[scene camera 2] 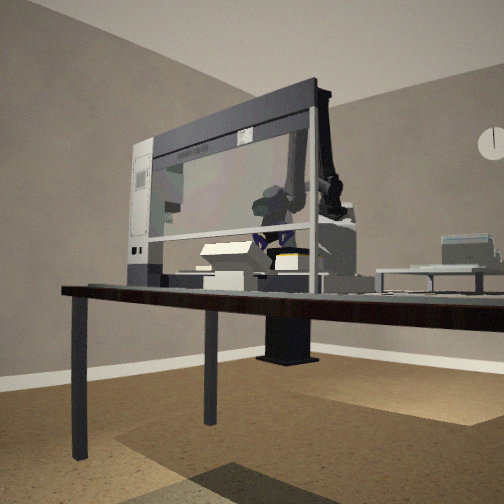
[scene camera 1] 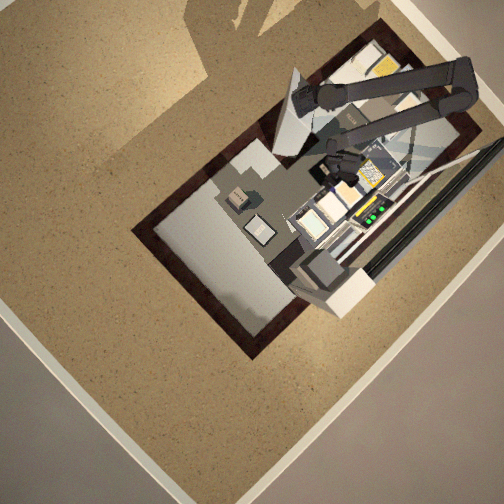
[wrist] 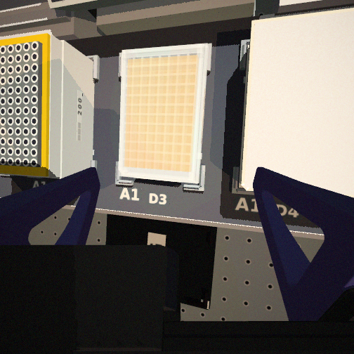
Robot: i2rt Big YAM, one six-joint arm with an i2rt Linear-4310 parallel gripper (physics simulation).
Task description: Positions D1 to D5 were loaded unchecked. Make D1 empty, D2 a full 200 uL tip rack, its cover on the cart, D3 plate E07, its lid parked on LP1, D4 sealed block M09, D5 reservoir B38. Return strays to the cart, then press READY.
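My gripper (scene camera 1: 345, 175) (scene camera 2: 272, 244) (wrist: 176, 176) is open and empty above the deck's front edge, its fingertips either side of D3 in the wrist view. At D3 lies an orange-welled plate (scene camera 1: 348, 193) (wrist: 161, 112) with a clear rim; a clear lid seems to be on it, and no code is readable. At D2 stands an uncovered tip rack (scene camera 1: 371, 173) (wrist: 19, 100) with a yellow edge, marked 200. A plain white-topped block (scene camera 1: 330, 208) (wrist: 300, 100) is at D4. A reservoir (scene camera 1: 312, 224) with a pale inside is at D5. D1 looks empty in scene camera 1.
A black labelled bin (scene camera 1: 320, 171) (wrist: 195, 260) lies before D3. A status panel (scene camera 1: 372, 212) with green lights is behind the deck. A framed pad (scene camera 1: 260, 230) and a small labelled box (scene camera 1: 239, 196) stand left. Stored labware, including a yellow rack (scene camera 1: 386, 65), is at upper right.
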